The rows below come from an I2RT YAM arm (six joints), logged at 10 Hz.
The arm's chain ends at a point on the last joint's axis. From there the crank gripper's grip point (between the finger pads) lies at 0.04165 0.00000 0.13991 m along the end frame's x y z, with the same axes.
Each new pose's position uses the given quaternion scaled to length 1; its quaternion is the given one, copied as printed.
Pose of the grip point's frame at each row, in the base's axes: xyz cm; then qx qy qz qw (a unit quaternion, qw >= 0):
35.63 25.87 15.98 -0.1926 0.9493 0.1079 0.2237
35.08 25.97 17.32 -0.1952 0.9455 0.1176 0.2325
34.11 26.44 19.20 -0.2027 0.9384 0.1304 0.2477
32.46 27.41 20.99 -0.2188 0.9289 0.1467 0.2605
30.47 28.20 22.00 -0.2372 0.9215 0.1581 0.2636
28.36 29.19 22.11 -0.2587 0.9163 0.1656 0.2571
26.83 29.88 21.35 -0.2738 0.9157 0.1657 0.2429
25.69 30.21 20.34 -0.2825 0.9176 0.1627 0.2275
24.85 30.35 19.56 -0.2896 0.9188 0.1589 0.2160
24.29 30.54 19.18 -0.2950 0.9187 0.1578 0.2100
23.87 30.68 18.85 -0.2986 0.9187 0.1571 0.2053
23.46 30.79 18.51 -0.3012 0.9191 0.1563 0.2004
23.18 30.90 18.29 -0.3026 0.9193 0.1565 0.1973
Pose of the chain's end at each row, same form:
33.71 23.12 30.19 -0.1926 0.9493 0.1079 0.2237
32.97 22.90 31.43 -0.1952 0.9455 0.1176 0.2325
31.66 22.93 33.15 -0.2027 0.9384 0.1304 0.2477
29.79 23.38 34.76 -0.2188 0.9289 0.1467 0.2605
27.84 23.85 35.68 -0.2372 0.9215 0.1581 0.2636
26.02 24.70 35.80 -0.2587 0.9163 0.1656 0.2571
24.92 25.53 35.15 -0.2738 0.9157 0.1657 0.2429
24.20 26.09 34.26 -0.2825 0.9176 0.1627 0.2275
23.66 26.44 33.58 -0.2896 0.9188 0.1589 0.2160
23.27 26.73 33.24 -0.2950 0.9187 0.1578 0.2100
22.98 26.94 32.93 -0.2986 0.9187 0.1571 0.2053
22.70 27.13 32.62 -0.3012 0.9191 0.1563 0.2004
22.51 27.26 32.41 -0.3026 0.9193 0.1565 0.1973

